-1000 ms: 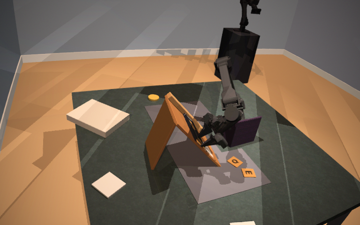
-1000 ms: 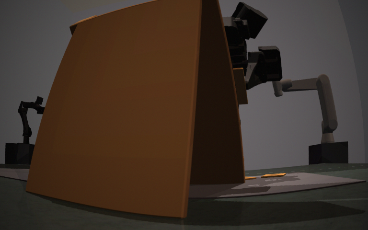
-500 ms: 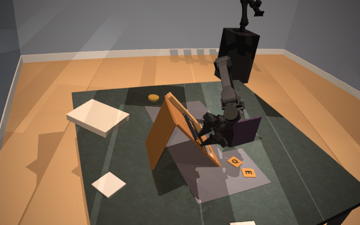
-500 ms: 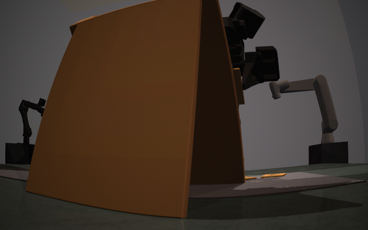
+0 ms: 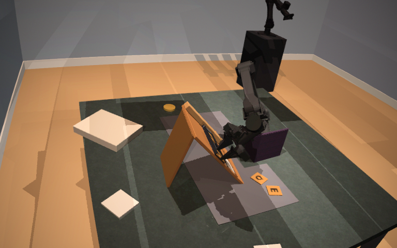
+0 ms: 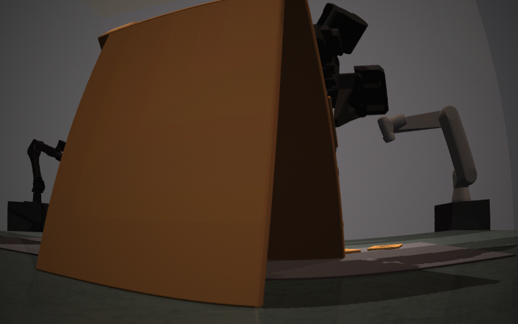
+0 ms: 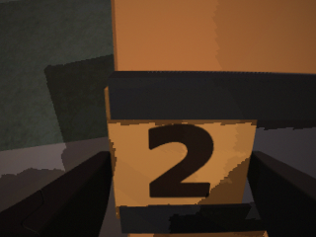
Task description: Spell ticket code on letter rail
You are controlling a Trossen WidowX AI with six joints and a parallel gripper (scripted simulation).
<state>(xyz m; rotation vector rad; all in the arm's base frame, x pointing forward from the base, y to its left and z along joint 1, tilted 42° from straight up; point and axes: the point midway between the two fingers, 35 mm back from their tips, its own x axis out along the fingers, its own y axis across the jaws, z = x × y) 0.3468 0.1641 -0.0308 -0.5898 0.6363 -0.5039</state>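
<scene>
Now: the white ticket 7 cm below my gripper tip, 7 cm behind it and 1 cm to the right of it. The rest, counted from my gripper tip: orange tile marked 2: right at my gripper tip; cream box: 51 cm to the right, 32 cm ahead, 13 cm below; grey mat: 17 cm behind, 15 cm to the right, 15 cm below.
</scene>
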